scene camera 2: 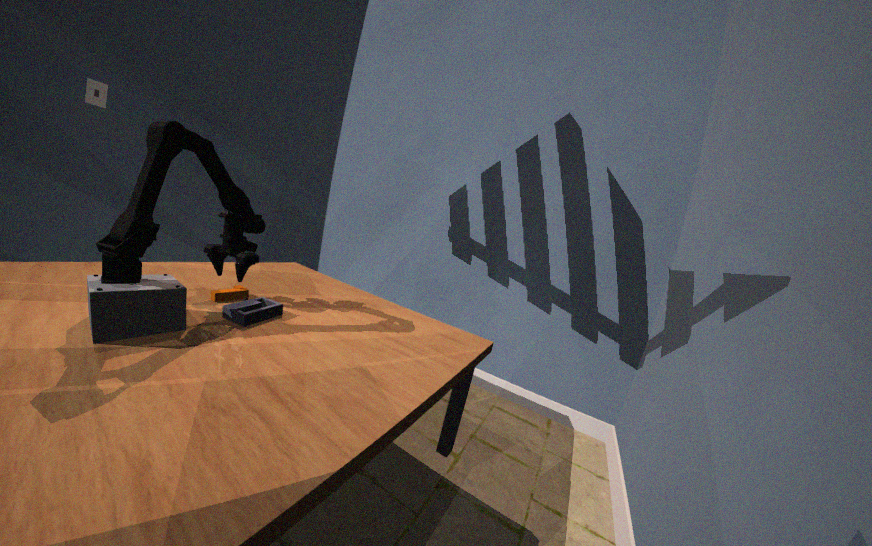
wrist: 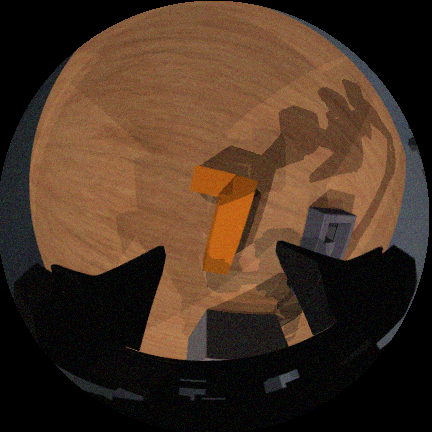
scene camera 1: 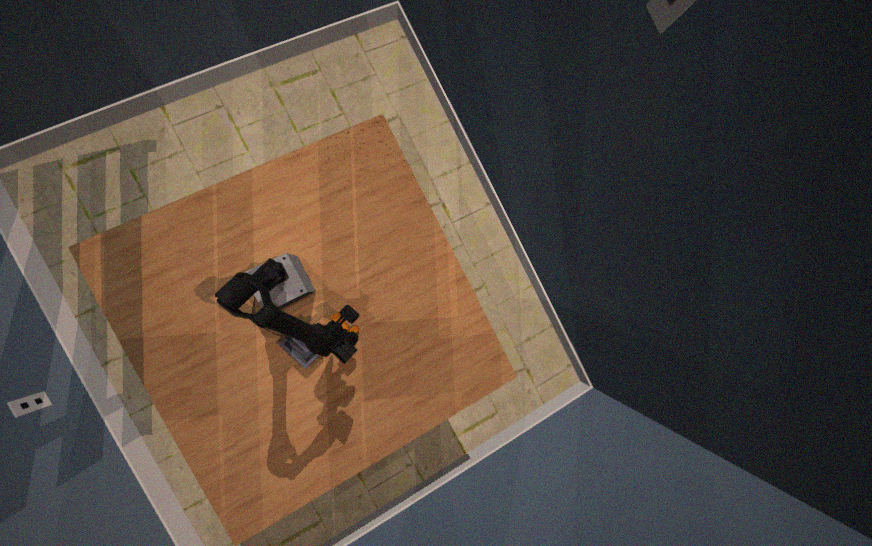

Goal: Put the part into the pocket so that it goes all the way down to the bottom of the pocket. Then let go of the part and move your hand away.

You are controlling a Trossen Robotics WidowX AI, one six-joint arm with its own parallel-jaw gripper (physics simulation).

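Frame: origin at the arm's base, x right, y back, z down, level; millimetres.
Where they show: gripper, between the fingertips: (scene camera 2: 229, 278) (wrist: 221, 249) (scene camera 1: 340, 325); arm's base, origin of its link: (scene camera 2: 120, 280) (scene camera 1: 276, 273).
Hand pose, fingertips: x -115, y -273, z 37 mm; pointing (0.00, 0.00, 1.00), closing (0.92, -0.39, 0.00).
Things, the pixels of their top centre, and the offset from my fingertips. Level surfaces: height alone.
- orange L-shaped part, centre of its top: (wrist: 213, 227) (scene camera 2: 228, 289) (scene camera 1: 344, 323) dx -6, dy -1, dz +38 mm
- grey-blue block with the pocket, centre of its top: (wrist: 329, 258) (scene camera 2: 254, 304) (scene camera 1: 300, 348) dx +179, dy -16, dz +31 mm
- wooden table, height of its surface: dz +68 mm
The orange L-shaped part (scene camera 1: 353, 329) (scene camera 2: 229, 295) (wrist: 230, 225) lies on the wooden table, its short arm toward the upper left in the wrist view. The grey-blue block with the pocket (scene camera 1: 308, 361) (scene camera 2: 262, 315) (wrist: 312, 229) stands beside the part, apart from it; in the wrist view it is at the right, partly hidden by a finger. My gripper (scene camera 1: 347, 332) (scene camera 2: 229, 277) (wrist: 221, 249) is open and empty, fingers pointing down, a little above the part. In scene camera 1 the gripper hides much of the part.
The grey base box (scene camera 1: 297, 277) (scene camera 2: 138, 315) (wrist: 242, 335) of the arm stands on the wooden table (scene camera 1: 411, 257) (scene camera 2: 308, 411) (wrist: 150, 90), close to the pocket block. The arm reaches from it over the block in scene camera 1. Shadows of the arm fall across the table.
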